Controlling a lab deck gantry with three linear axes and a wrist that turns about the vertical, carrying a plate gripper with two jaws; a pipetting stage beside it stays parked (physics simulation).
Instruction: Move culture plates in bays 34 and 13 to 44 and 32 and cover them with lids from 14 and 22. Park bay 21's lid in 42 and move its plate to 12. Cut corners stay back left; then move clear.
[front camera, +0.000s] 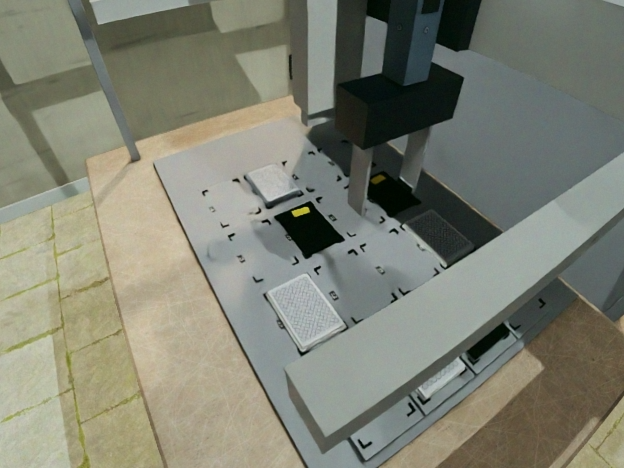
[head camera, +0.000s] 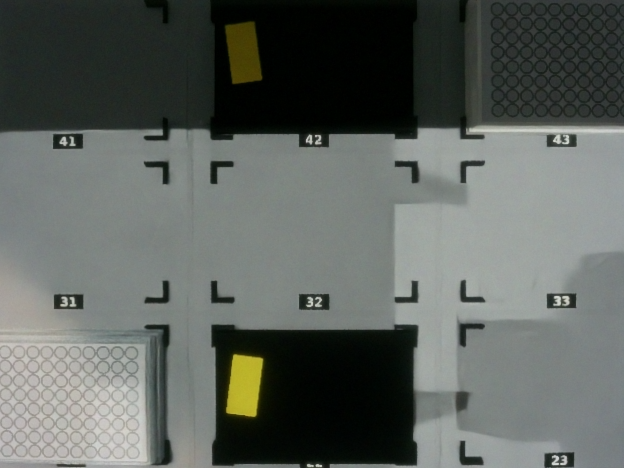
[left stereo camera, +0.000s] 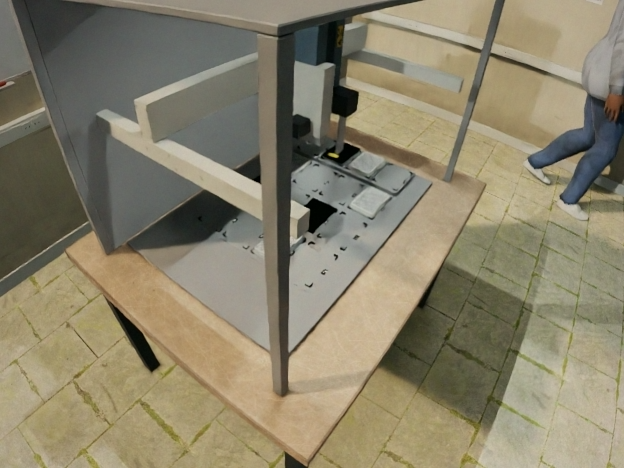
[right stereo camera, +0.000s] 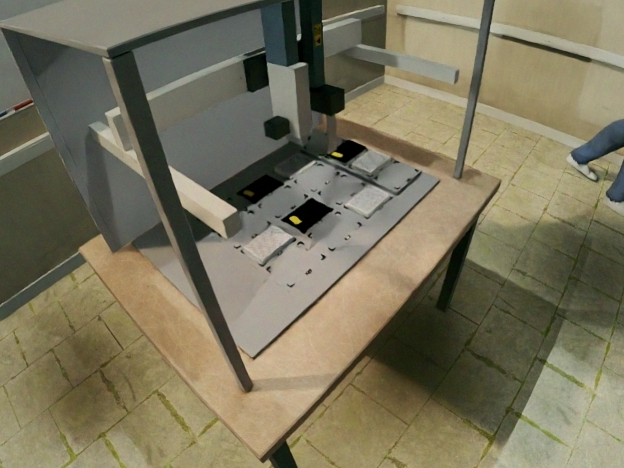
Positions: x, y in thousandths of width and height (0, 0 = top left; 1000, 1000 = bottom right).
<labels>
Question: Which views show my gripper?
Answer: The front camera view, the left stereo camera view and the right stereo camera view only.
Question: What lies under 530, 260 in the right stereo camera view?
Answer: My gripper.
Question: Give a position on a black lid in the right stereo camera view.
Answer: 496, 456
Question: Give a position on a grey panel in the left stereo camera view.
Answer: At 151, 134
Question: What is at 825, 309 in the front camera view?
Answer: A grey panel.
</labels>
